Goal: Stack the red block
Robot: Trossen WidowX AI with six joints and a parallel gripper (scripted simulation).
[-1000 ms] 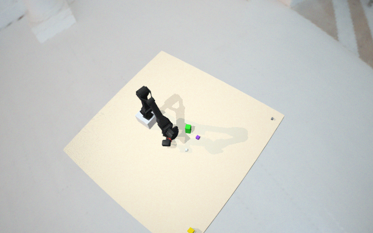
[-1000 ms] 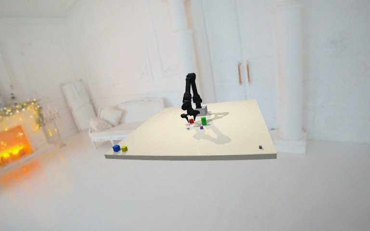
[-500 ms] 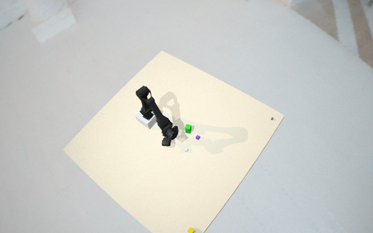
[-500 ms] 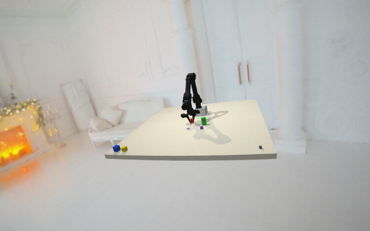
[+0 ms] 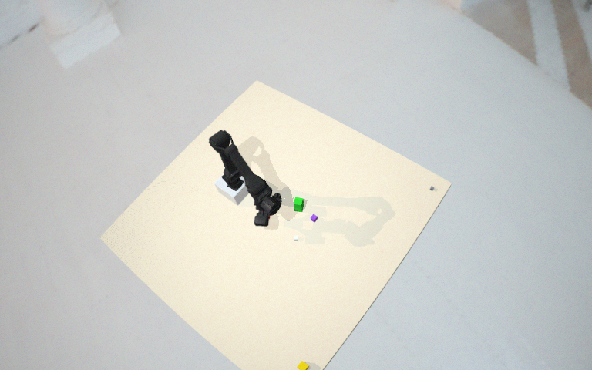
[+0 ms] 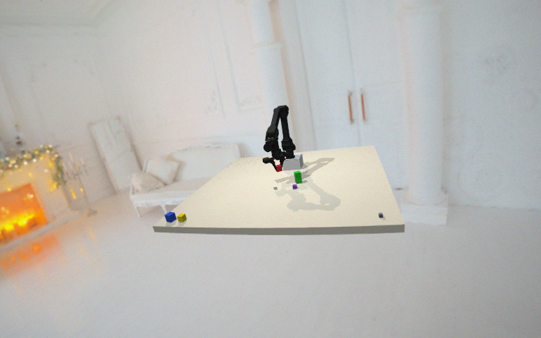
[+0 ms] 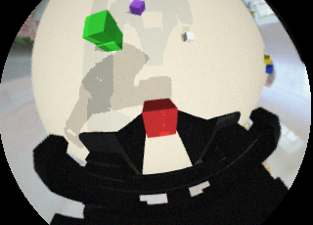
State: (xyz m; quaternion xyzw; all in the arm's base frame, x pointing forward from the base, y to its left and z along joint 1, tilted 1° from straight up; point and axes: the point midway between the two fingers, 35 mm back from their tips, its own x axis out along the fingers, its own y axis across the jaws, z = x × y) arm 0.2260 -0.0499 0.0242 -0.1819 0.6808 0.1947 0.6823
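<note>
My gripper tip is now 140 mm to the right of the green block, 90 mm short of it and 20 mm above it. The rest, counted from my gripper tip: red block: 10 mm above; small purple cube: 180 mm ahead, 130 mm to the left, 60 mm below; tiny white cube: 160 mm ahead, 60 mm below.
</note>
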